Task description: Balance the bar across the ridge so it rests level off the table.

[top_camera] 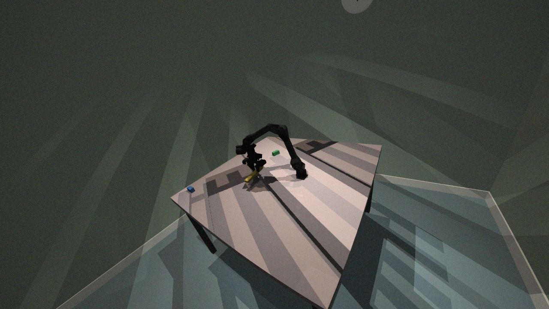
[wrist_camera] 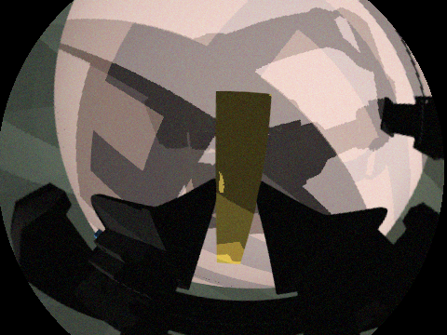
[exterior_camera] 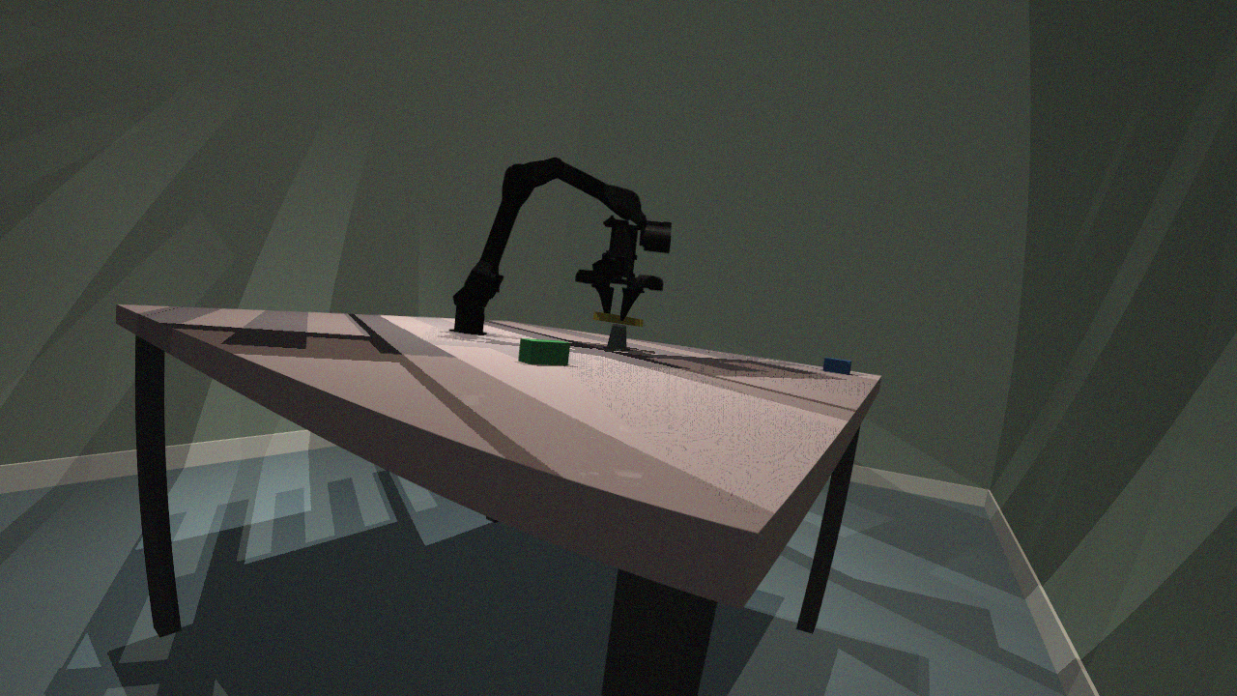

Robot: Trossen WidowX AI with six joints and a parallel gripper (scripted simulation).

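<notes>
Right now the bar is 30 mm to the left of my gripper tip. Also, from my gripper tip: blue block (440 mm ahead, 360 mm to the left, 50 mm below); green block (120 mm ahead, 390 mm to the right, 50 mm below).
</notes>
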